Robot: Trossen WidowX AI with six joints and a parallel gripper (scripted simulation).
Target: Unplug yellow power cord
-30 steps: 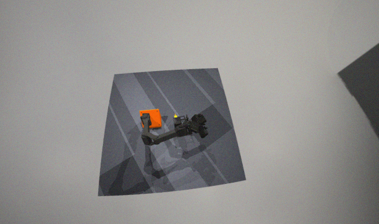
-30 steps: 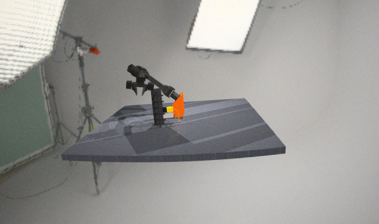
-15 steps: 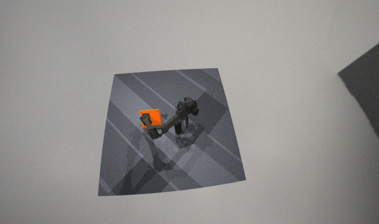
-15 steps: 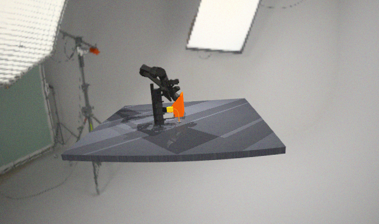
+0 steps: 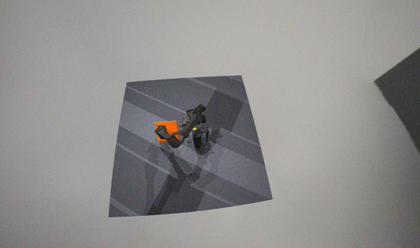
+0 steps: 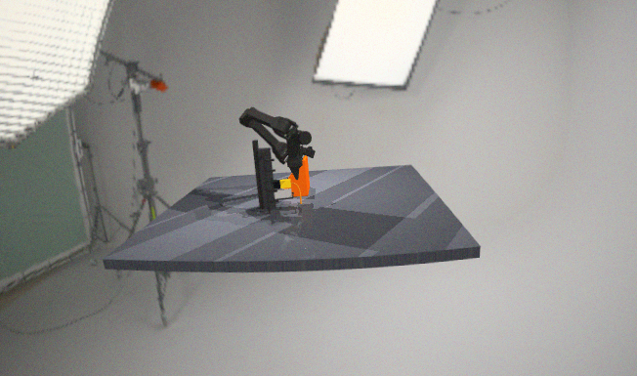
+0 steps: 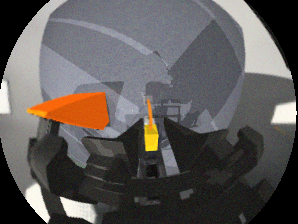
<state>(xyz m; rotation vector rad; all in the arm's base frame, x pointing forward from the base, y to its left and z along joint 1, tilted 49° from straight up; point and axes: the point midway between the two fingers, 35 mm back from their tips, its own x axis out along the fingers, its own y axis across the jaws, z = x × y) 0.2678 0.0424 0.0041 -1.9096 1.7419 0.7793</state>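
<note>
Now: gripper tip 1 cm short of the yellow plug, 7 cm to the left of it and 1 cm above it.
</note>
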